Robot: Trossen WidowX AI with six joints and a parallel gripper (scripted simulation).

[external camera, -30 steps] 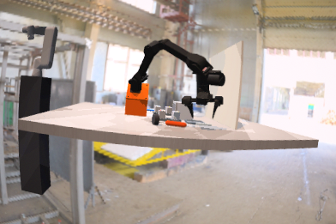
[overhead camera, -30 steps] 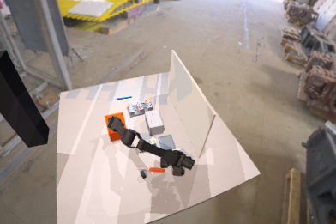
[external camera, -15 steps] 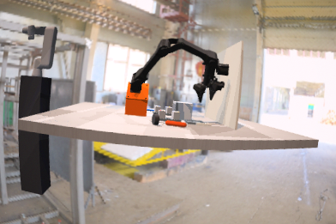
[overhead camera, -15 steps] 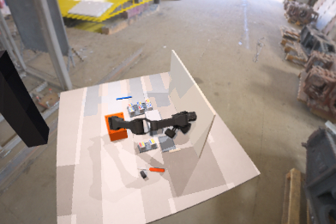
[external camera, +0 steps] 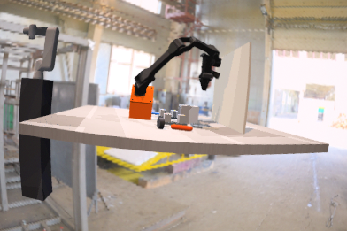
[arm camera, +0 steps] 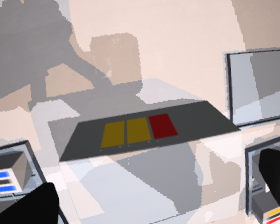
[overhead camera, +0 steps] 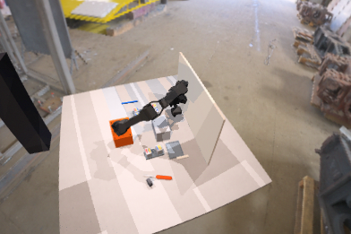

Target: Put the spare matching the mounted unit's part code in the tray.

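Now: the spare 24 cm to the left of my gripper tip, 15 cm below it and 7 cm behind it. Also, from my gripper tip: blue marker pen (38 cm to the left, 25 cm behind, 19 cm below); black tape roll (37 cm to the right, 26 cm behind, 17 cm below); upright panel (15 cm ahead, 3 cm above).
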